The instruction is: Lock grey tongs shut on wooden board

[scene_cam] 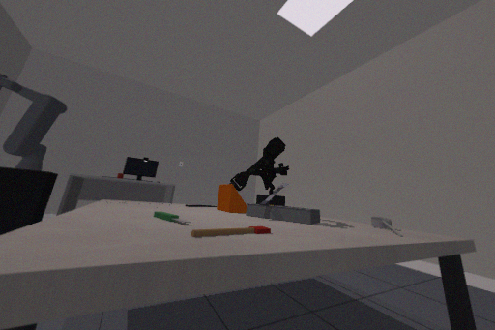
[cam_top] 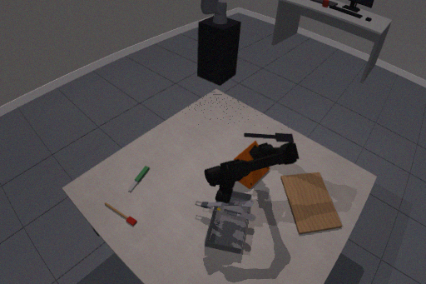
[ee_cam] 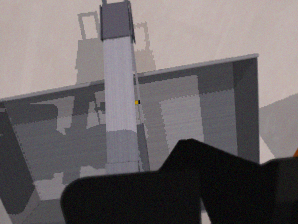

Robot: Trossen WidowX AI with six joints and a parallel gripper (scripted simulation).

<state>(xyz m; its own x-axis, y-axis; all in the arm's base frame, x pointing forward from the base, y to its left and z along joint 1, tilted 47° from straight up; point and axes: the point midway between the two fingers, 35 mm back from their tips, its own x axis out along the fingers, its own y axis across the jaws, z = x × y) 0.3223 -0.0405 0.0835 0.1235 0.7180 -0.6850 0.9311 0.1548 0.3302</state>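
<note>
Now: gripper tip 50 mm short of the yellow lock piece and 70 mm above it. The rest, counted from my gripper tip: red-headed wooden tool 350 mm ahead, 350 mm to the right, 120 mm below; then wooden board 310 mm behind, 350 mm to the left, 120 mm below; then grey roasting tin 50 mm ahead, 60 mm to the left, 100 mm below.
</note>
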